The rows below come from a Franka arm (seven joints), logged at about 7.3 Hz.
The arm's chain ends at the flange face. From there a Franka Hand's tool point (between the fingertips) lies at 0.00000 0.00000 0.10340 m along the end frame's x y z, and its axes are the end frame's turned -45 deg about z.
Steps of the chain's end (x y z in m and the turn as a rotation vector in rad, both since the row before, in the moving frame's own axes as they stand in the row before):
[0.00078, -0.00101, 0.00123, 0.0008, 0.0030, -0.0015]
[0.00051, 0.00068, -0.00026, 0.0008, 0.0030, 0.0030]
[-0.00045, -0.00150, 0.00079, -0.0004, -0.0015, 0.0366]
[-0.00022, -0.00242, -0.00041, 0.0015, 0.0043, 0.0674]
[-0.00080, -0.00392, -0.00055, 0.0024, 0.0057, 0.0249]
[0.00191, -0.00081, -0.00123, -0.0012, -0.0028, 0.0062]
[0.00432, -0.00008, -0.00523, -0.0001, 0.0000, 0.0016]
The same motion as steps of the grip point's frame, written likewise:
[0.00154, 0.00000, 0.00123, -0.0016, 0.0027, -0.0015]
[0.00016, 0.00100, -0.00026, -0.0016, 0.0027, 0.0030]
[0.00061, -0.00146, 0.00079, 0.0008, -0.0013, 0.0366]
[0.00197, -0.00165, -0.00041, -0.0020, 0.0041, 0.0674]
[0.00280, -0.00309, -0.00055, -0.0023, 0.0057, 0.0249]
[0.00163, 0.00066, -0.00123, 0.0011, -0.0028, 0.0062]
[0.00310, 0.00301, -0.00523, -0.0001, -0.0001, 0.0016]

